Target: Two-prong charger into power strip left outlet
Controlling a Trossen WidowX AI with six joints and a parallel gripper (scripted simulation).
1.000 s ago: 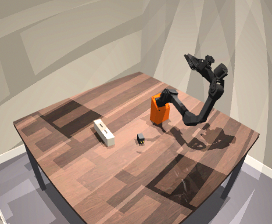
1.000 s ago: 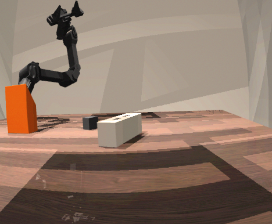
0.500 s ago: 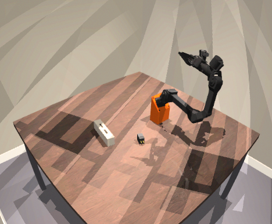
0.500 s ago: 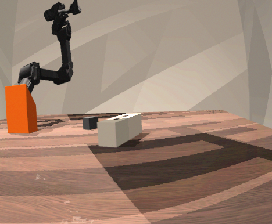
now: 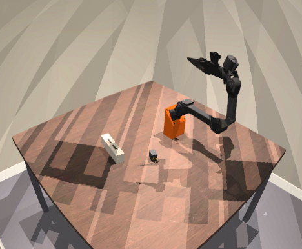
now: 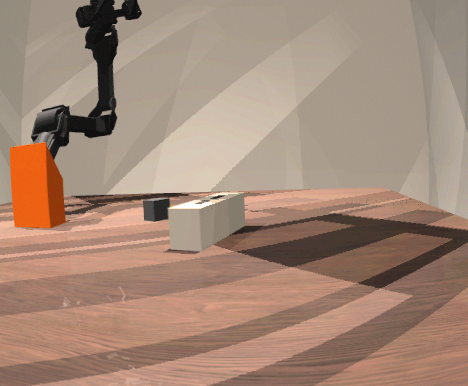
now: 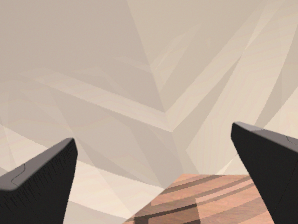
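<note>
The charger is 13 cm ahead of my gripper tip, 5 cm to the right of it and 53 cm below it.
</note>
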